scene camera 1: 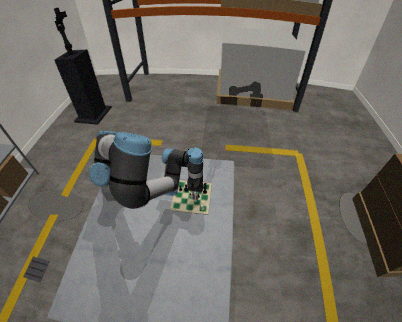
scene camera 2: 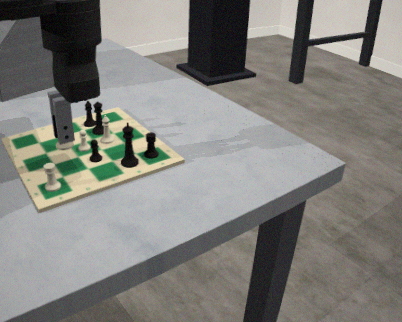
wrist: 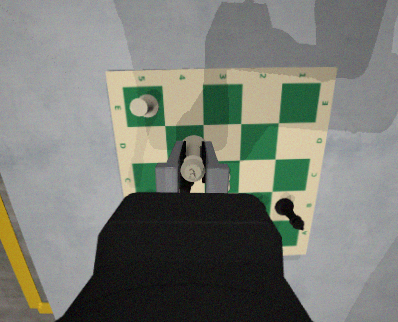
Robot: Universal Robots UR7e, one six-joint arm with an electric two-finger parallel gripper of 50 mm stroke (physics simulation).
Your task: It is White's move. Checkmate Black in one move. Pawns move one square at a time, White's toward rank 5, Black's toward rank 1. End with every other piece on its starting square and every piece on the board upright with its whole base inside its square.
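Frame: origin at the arm's base, x up, y back, z right, level; metres.
Seen in the pictures: gripper, fingertip midpoint: (scene camera 1: 195, 198) (scene camera 2: 64, 138) (wrist: 193, 153).
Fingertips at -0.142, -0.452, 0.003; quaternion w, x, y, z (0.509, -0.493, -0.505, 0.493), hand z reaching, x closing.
Pixels of each thing's top centre, then the offset from my fingertips to it, as dx, dy, dz.
- chessboard, middle of its top: (wrist: 221, 177) (scene camera 2: 85, 148) (scene camera 1: 191, 196) -0.041, +0.032, -0.037
- white rook, middle of its top: (wrist: 138, 107) (scene camera 2: 49, 165) -0.008, -0.046, +0.035
- white pawn, middle of its top: (scene camera 2: 82, 129) -0.010, +0.031, -0.035
- black pawn, middle of its top: (wrist: 184, 192) (scene camera 2: 93, 139) -0.010, -0.007, -0.041
- taller white piece, middle of its top: (scene camera 2: 105, 115) +0.002, +0.038, -0.075
- black king, middle of its top: (scene camera 2: 127, 122) +0.022, -0.041, -0.080
- black rook, middle of its top: (scene camera 2: 150, 134) -0.008, -0.035, -0.117
The chessboard (scene camera 1: 191, 211) (scene camera 2: 106, 171) (wrist: 260, 105) lies on the table. My gripper (scene camera 1: 194, 194) (scene camera 2: 62, 139) (wrist: 193, 153) is shut on a white piece (scene camera 2: 65, 145) (wrist: 192, 169) with a round top, held upright over the D4 to D3 area; its height above the board is unclear. A white rook (scene camera 2: 51, 177) (wrist: 142, 106) stands on E5. A white pawn (scene camera 2: 83, 142) stands on C3, a black pawn (scene camera 2: 95, 151) on C4. A taller white piece (scene camera 2: 106, 131) stands near B3. The black king (scene camera 2: 129, 149) is on B5, a black rook (scene camera 2: 151, 145) on A5.
Two black pieces stand at the board's far side: one (scene camera 2: 98, 120) near B2, another (scene camera 2: 89, 115) (wrist: 284, 206) on B1. The pawns stand close beside the fingers. The table's edge (scene camera 2: 200, 235) runs in front of the board. The arm hides much of ranks A and B in the wrist view.
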